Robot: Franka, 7 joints.
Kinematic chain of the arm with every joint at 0, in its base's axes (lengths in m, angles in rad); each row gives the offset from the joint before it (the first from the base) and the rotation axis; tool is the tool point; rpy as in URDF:
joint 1: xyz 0 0 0.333 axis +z
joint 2: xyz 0 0 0 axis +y
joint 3: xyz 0 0 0.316 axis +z
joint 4: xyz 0.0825 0 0 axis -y
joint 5: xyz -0.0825 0 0.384 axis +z
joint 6: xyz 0 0 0 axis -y
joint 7: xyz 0.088 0 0 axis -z
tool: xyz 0 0 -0.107 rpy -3.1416 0 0
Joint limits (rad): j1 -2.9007..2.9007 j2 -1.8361..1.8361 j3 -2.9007..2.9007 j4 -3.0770..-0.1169 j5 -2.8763..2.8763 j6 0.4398..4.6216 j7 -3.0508..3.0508
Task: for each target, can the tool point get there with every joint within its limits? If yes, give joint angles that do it. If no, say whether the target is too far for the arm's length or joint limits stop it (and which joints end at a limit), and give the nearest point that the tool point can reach.
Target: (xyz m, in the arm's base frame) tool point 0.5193 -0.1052 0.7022
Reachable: yes | joints -1.4773 0.6083 2.0044 -1.6051 -1.6162 1.0773 -1.6767
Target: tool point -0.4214 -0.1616 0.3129
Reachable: yes | joints -1.0932 -1.4466 -1.8274 -2.2081 0.8032 1.3596 -2.5000
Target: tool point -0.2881 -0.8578 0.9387
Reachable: no: too far | nearest point -0.2270 -0.6758 0.8102 | short by 0.231 m
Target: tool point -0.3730 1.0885 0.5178
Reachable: no: too far | nearest point -0.2746 0.8013 0.4690 | short by 0.307 m
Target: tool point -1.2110 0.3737 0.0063
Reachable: no: too far | nearest point -0.7938 0.2450 0.1189 | short by 0.451 m
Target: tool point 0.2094 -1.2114 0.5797
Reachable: no: too far | nearest point 0.1433 -0.8288 0.5018 | short by 0.396 m
